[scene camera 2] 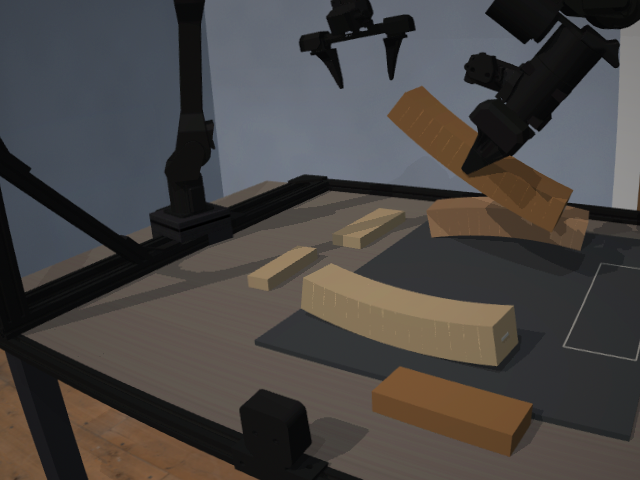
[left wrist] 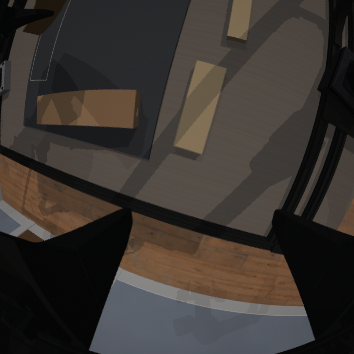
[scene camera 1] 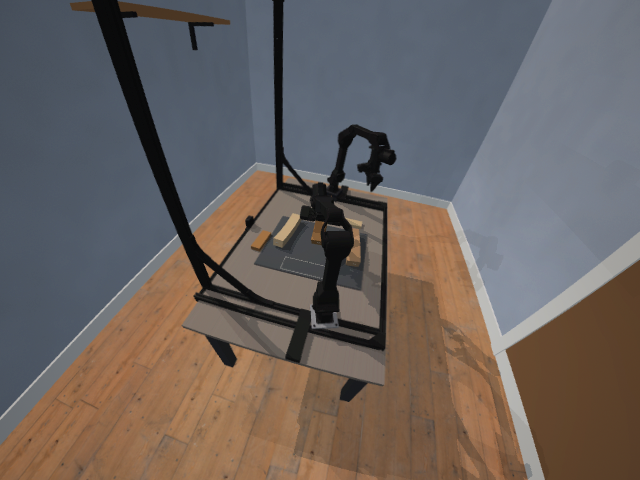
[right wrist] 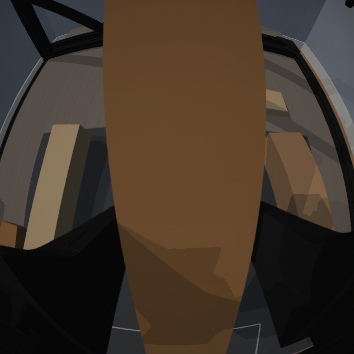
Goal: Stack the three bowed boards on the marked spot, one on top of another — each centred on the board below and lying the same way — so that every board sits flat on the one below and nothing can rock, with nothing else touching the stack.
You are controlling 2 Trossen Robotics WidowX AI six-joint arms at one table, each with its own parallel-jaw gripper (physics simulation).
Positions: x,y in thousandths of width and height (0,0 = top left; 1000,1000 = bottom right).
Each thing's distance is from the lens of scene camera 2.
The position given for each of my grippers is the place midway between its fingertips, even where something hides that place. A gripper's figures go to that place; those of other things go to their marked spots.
my left gripper (scene camera 2: 573,176): 101 cm
my right gripper (scene camera 2: 737,347): 75 cm
dark brown bowed board (scene camera 2: 840,414): 71 cm
brown flat block (scene camera 2: 773,880): 50 cm
pale bowed board (scene camera 2: 748,695): 57 cm
The marked spots on the dark brown bowed board and the brown flat block are 30 cm apart.
